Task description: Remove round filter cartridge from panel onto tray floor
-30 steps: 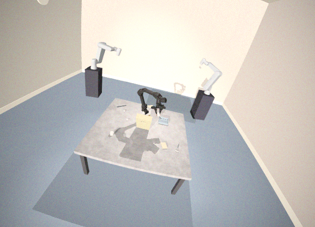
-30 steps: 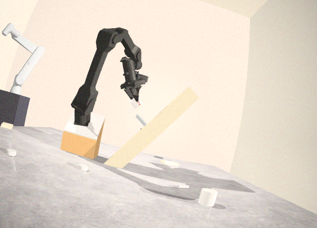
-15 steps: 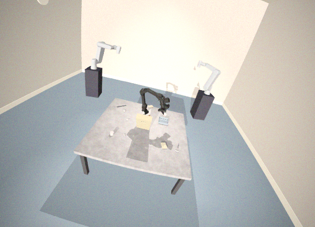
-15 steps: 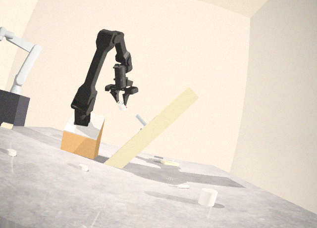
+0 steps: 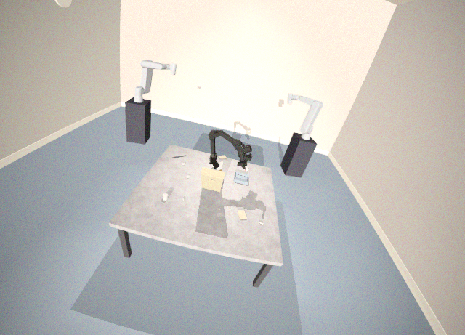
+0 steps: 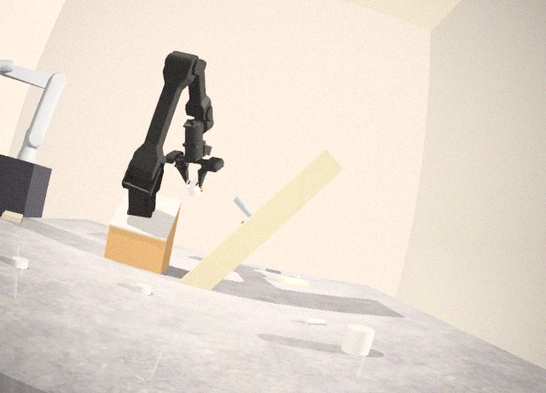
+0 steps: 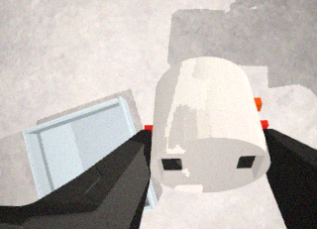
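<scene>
The grey tray lies 140 mm behind my gripper tip, 20 mm to the left of it and 230 mm below it. From my gripper tip the other things lie so: round filter cartridge: right at my gripper tip.
</scene>
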